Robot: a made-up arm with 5 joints. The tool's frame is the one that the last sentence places.
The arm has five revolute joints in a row. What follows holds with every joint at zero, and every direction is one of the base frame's.
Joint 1 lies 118.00 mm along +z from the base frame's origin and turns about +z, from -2.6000 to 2.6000 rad.
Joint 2 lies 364.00 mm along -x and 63.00 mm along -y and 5.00 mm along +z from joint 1 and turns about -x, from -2.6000 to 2.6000 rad.
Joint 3 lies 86.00 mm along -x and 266.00 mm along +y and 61.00 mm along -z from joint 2 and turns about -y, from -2.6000 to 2.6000 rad.
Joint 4 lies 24.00 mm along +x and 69.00 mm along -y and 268.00 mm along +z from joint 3 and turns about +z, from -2.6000 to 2.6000 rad.
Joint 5 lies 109.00 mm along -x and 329.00 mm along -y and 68.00 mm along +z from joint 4 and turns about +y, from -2.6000 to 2.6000 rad.
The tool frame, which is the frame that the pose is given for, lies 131.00 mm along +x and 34.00 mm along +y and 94.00 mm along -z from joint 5; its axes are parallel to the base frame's.
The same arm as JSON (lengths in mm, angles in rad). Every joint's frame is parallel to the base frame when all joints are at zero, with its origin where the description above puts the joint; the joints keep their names.
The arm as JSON. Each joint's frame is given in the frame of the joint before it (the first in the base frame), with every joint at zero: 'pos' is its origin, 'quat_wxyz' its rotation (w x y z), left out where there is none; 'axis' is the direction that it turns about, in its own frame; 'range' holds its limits. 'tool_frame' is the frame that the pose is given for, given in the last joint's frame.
{"length_unit": "mm", "angle_unit": "rad", "joints": [{"joint": "joint 1", "pos": [0.0, 0.0, 118.0], "axis": "+z", "range": [-2.6, 2.6]}, {"joint": "joint 2", "pos": [-364.0, -63.0, 5.0], "axis": "-x", "range": [-2.6, 2.6]}, {"joint": "joint 3", "pos": [-86.0, 266.0, -61.0], "axis": "-y", "range": [-2.6, 2.6]}, {"joint": "joint 4", "pos": [24.0, -69.0, 268.0], "axis": "+z", "range": [-2.6, 2.6]}, {"joint": "joint 5", "pos": [-109.0, -329.0, 68.0], "axis": "+y", "range": [-2.6, 2.6]}], "tool_frame": {"pos": [131.0, 34.0, -94.0]}}
